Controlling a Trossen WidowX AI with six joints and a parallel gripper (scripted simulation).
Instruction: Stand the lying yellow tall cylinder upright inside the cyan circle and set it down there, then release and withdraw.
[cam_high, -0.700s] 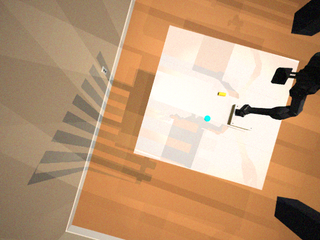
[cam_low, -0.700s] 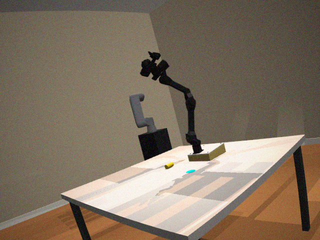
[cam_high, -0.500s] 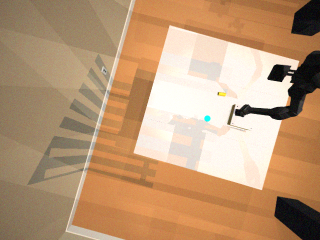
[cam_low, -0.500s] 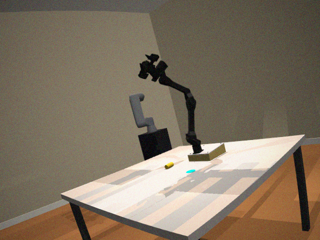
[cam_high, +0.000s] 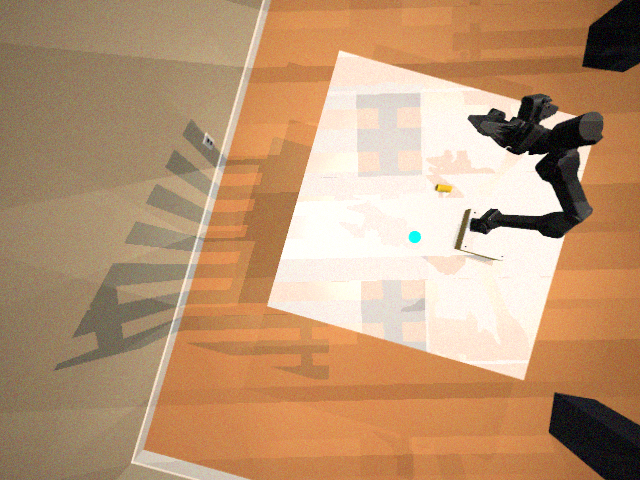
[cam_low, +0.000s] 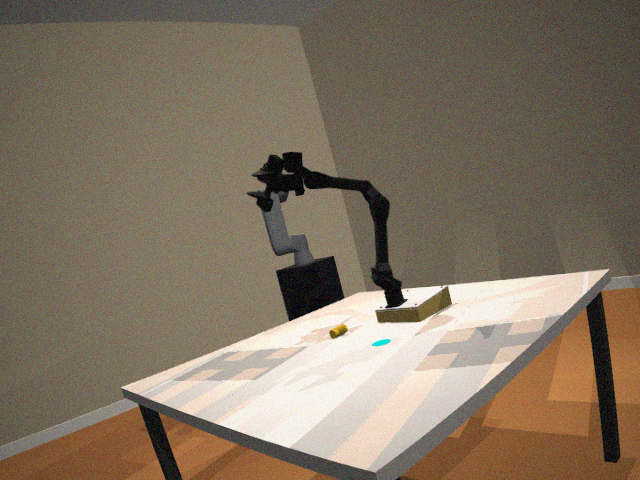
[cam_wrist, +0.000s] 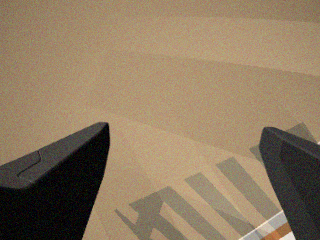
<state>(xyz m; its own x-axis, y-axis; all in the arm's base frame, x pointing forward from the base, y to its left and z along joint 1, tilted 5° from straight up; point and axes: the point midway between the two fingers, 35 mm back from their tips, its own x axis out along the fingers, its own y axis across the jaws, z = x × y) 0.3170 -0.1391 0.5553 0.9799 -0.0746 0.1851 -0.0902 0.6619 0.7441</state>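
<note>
Now: gripper tip 230 mm past the yellow tall cylinder and 570 mm above it. The rest, counted from my gripper tip: cyan circle 140 mm behind, 260 mm to the left, 580 mm below.
</note>
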